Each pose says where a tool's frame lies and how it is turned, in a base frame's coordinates. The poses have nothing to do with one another.
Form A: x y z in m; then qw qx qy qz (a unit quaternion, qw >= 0).
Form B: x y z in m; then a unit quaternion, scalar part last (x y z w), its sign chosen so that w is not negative. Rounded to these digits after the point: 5 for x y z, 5 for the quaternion.
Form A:
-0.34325, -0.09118, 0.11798, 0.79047, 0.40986, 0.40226, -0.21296
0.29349, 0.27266, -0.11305, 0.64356, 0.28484, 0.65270, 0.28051
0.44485, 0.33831, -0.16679, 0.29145, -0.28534, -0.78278, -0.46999
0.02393, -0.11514, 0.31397, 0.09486, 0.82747, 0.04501, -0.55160
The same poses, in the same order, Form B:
-0.34325, -0.09118, 0.11798, 0.40986, 0.40226, -0.21296, 0.79047
0.29349, 0.27266, -0.11305, 0.28484, 0.65270, 0.28051, 0.64356
0.44485, 0.33831, -0.16679, -0.28534, -0.78278, -0.46999, 0.29145
0.02393, -0.11514, 0.31397, 0.82747, 0.04501, -0.55160, 0.09486

